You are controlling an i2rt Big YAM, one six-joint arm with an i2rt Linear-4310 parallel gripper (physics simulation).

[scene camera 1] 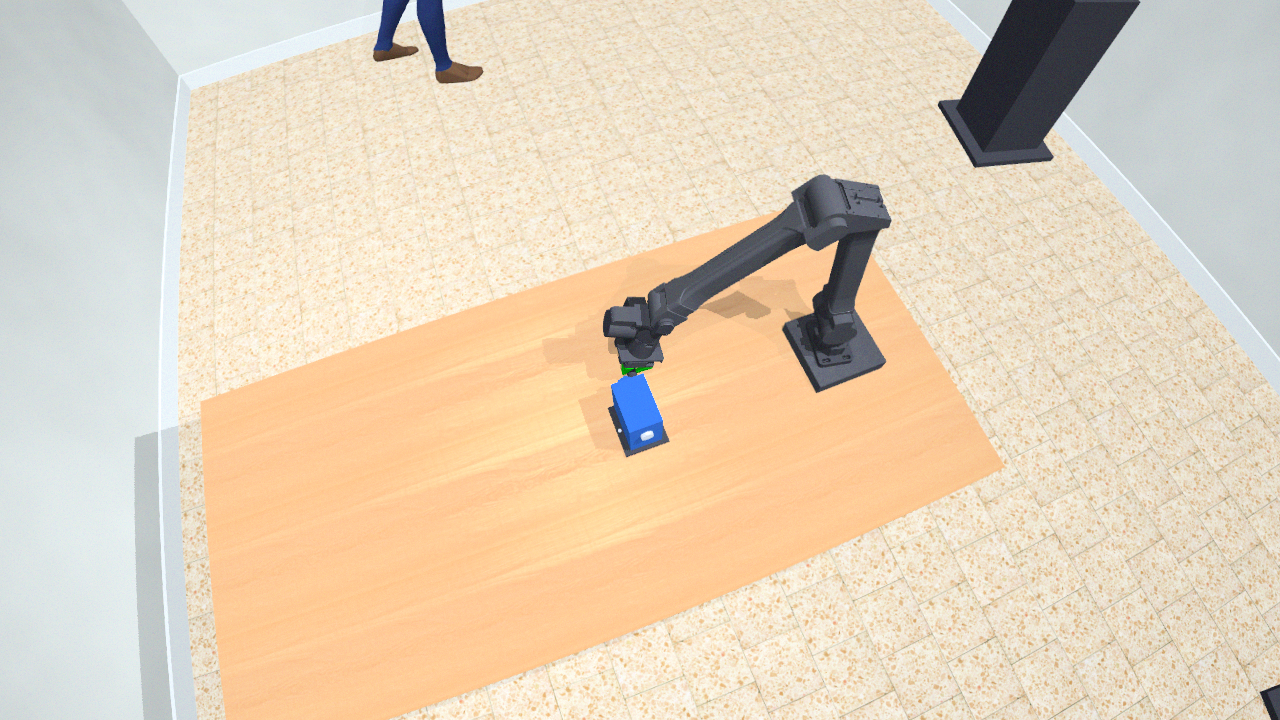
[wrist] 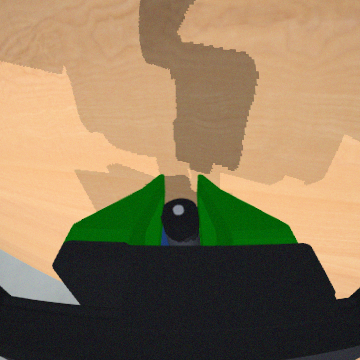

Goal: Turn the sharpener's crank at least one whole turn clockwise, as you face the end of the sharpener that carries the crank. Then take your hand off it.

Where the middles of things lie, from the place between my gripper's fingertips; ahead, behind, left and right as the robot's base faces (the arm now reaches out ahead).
I see my gripper 100 mm to the right of the blue sharpener (scene camera 1: 637,420) and 40 mm below it. The rest, counted from my hand: black crank handle (wrist: 183,229): 20 mm to the left, 20 mm above, 10 mm behind.
